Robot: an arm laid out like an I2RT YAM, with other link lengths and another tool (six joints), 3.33 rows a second.
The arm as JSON. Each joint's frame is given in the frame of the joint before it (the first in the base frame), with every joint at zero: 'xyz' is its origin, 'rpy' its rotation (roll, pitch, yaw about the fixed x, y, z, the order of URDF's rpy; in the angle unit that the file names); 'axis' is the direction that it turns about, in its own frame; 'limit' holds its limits. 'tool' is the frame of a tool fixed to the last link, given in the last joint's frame.
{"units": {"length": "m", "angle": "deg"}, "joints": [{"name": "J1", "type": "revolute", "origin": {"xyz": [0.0, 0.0, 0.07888], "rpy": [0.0, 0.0, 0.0]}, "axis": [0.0, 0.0, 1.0], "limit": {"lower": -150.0, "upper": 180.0}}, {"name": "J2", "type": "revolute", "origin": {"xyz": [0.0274, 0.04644, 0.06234], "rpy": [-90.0, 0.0, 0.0]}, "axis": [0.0, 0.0, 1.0], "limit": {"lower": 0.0, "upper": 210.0}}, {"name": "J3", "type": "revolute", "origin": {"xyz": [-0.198, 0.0, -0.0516], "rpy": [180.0, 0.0, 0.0]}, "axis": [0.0, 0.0, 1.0], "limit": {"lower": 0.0, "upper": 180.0}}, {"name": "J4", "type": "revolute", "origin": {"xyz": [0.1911, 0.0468, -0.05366], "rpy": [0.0, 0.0, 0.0]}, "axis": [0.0, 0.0, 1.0], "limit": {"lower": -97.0, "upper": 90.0}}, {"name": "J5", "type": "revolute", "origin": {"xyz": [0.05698, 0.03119, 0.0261], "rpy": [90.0, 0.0, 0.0]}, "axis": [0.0, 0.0, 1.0], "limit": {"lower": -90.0, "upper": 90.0}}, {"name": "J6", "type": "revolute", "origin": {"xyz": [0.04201, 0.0, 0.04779], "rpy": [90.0, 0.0, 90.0]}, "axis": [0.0, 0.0, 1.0], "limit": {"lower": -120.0, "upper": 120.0}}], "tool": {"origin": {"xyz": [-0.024, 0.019, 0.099], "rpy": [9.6, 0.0, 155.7]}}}
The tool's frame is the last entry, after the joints.
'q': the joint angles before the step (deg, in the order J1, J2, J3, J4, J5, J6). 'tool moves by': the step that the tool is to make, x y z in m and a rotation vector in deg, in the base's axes. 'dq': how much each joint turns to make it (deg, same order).
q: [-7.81 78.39 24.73 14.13 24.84 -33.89]
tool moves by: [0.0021 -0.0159 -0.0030 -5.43 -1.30 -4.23]
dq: [-0.01 5.05 -1.21 9.09 6.53 -1.69]
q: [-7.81 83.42 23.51 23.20 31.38 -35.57]
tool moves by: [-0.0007 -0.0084 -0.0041 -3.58 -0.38 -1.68]
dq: [-0.06 3.80 -1.52 7.43 3.35 -2.26]
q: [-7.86 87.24 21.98 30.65 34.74 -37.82]
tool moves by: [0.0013 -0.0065 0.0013 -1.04 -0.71 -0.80]
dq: [-1.16 0.92 -0.16 2.61 0.22 -1.18]
